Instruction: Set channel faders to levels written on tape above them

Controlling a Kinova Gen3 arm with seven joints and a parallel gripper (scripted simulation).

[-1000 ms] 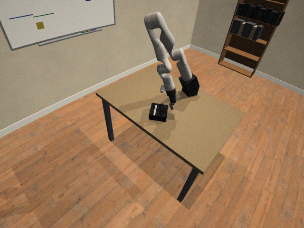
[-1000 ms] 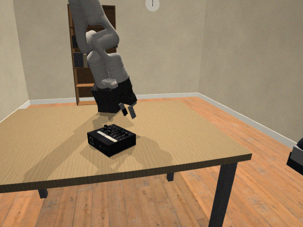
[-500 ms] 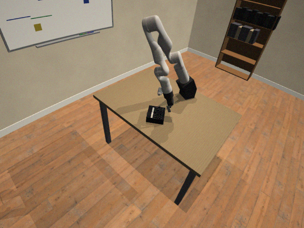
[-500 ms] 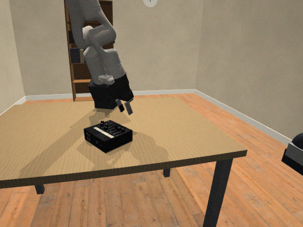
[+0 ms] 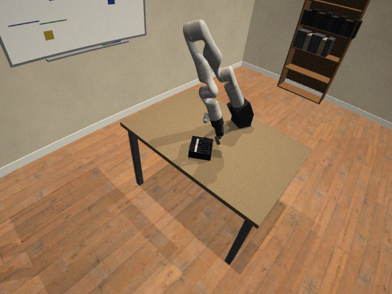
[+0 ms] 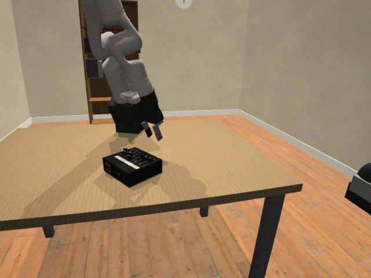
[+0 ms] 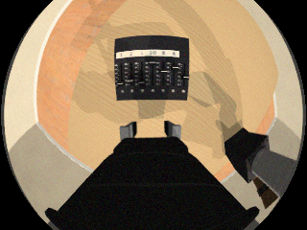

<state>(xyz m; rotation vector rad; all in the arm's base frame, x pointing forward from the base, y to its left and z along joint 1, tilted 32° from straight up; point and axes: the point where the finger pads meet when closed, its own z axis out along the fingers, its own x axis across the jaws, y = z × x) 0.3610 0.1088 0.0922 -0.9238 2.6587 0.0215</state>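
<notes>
My gripper is now 10 mm short of the fader, 110 mm to the left of it and 60 mm above it.
</notes>
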